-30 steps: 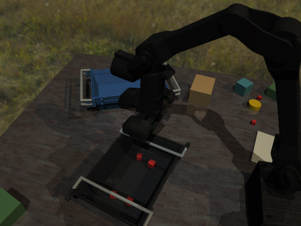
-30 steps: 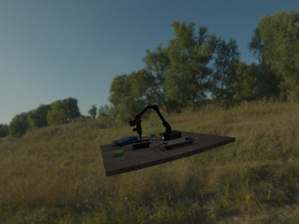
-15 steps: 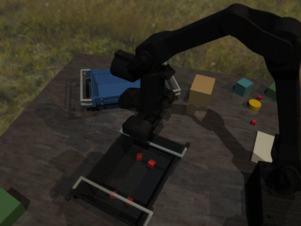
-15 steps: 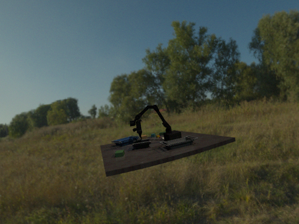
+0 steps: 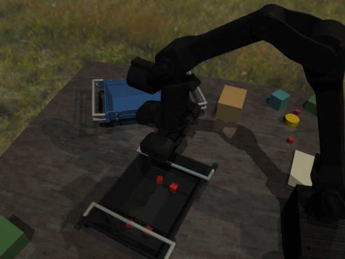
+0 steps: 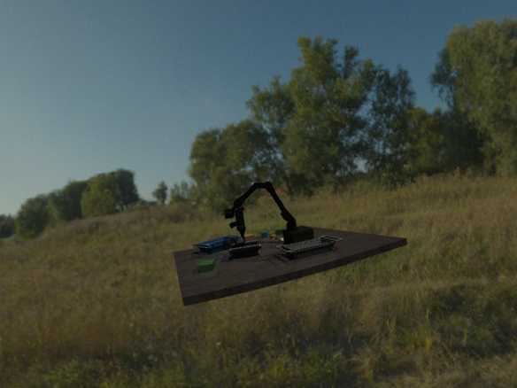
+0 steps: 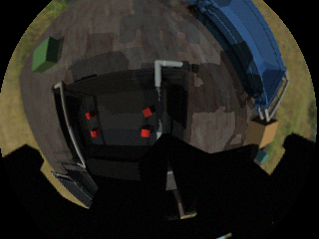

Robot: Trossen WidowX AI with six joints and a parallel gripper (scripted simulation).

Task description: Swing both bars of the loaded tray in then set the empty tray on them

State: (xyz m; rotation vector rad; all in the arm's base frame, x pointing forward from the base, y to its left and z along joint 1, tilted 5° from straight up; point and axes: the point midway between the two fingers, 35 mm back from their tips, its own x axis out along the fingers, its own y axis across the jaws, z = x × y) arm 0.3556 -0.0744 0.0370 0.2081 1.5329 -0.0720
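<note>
My gripper tip is 46 cm to the right of the grey tray, 30 cm past it and 5 cm above it. From my gripper tip the other things lie so: yellow disc 36 cm to the right, 33 cm behind, 8 cm below; tan block 35 cm to the right, 11 cm behind, 6 cm below; cream block 37 cm behind, 13 cm to the right, 9 cm below.
</note>
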